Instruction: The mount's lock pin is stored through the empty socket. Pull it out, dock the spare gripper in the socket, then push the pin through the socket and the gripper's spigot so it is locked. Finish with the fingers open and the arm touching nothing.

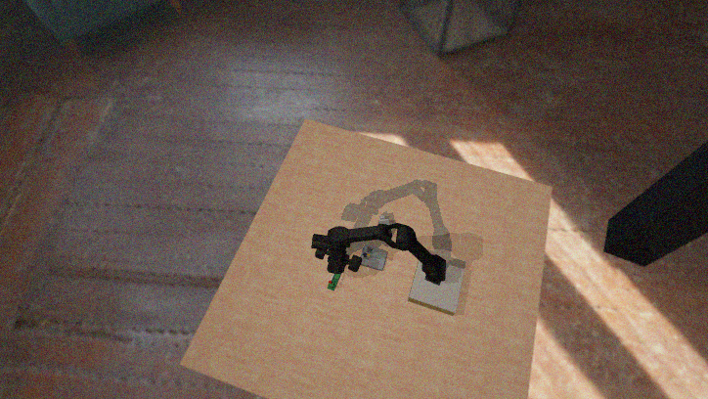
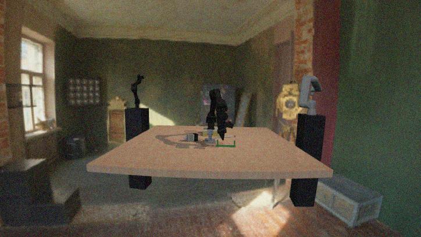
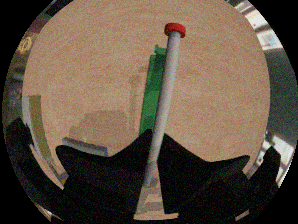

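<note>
The green pin cradle lies 2 cm to the left of my gripper tip and 2 cm below it. From my gripper tip the other things lie so: spare gripper: 10 cm behind, 26 cm to the right, 2 cm below; grey mount socket: 11 cm behind, 10 cm to the right.
</note>
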